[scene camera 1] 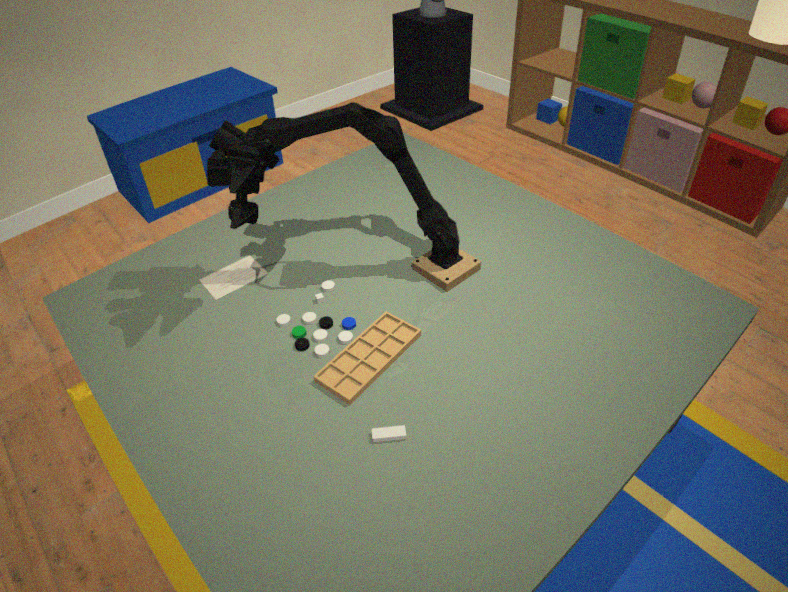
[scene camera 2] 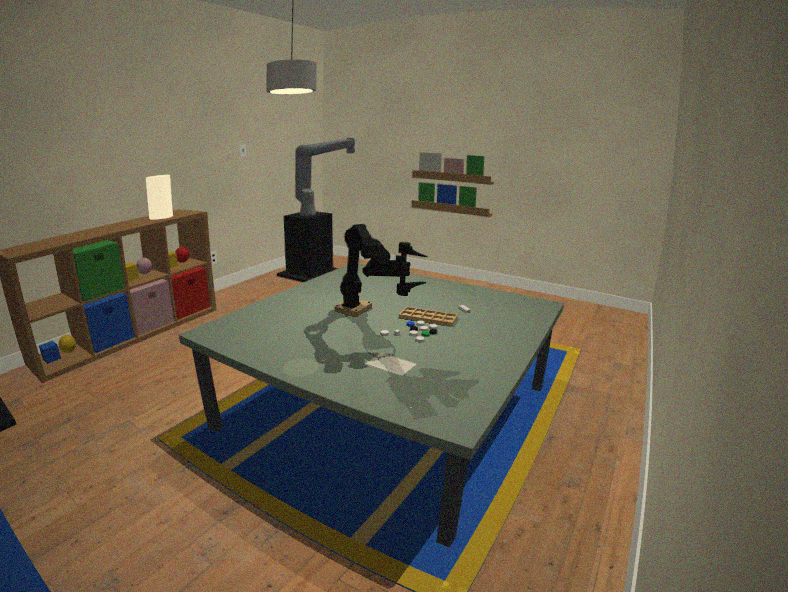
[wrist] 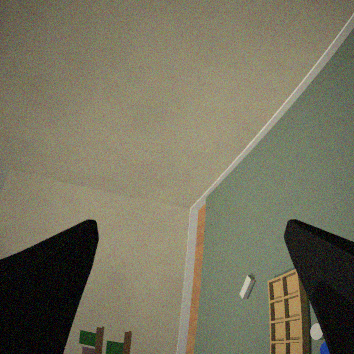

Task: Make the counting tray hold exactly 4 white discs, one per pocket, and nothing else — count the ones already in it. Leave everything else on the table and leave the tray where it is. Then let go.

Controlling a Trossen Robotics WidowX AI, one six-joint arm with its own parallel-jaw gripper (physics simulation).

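Observation:
The wooden counting tray [scene camera 1: 332, 391] [scene camera 2: 439, 322] [wrist: 305, 336] lies flat on the table, with two rows of pockets. In scene camera 1 its pockets look empty. Several white discs lie loose beside it: one white disc [scene camera 1: 345, 336] [wrist: 316, 331] is close to its long side, another white disc [scene camera 1: 321, 349] is nearby, and a white disc [scene camera 1: 328, 284] lies farthest toward the arm base. Two black discs [scene camera 1: 326, 322] [scene camera 1: 301, 344], a green disc [scene camera 1: 298, 331] and a blue disc [scene camera 1: 348, 323] [wrist: 324, 348] lie among them. My gripper [scene camera 1: 229, 194] [scene camera 2: 424, 269] [wrist: 195, 231] is open and empty, high above the table, fingers pointing roughly sideways.
A small white cube [scene camera 1: 319, 296] lies near the farthest white disc. A white block [scene camera 1: 388, 433] [scene camera 2: 464, 308] [wrist: 246, 287] lies beyond the tray. A pale flat card [scene camera 1: 222, 282] [scene camera 2: 401, 365] lies on the table [scene camera 1: 484, 446] [scene camera 2: 273, 331], partly in the arm's shadow.

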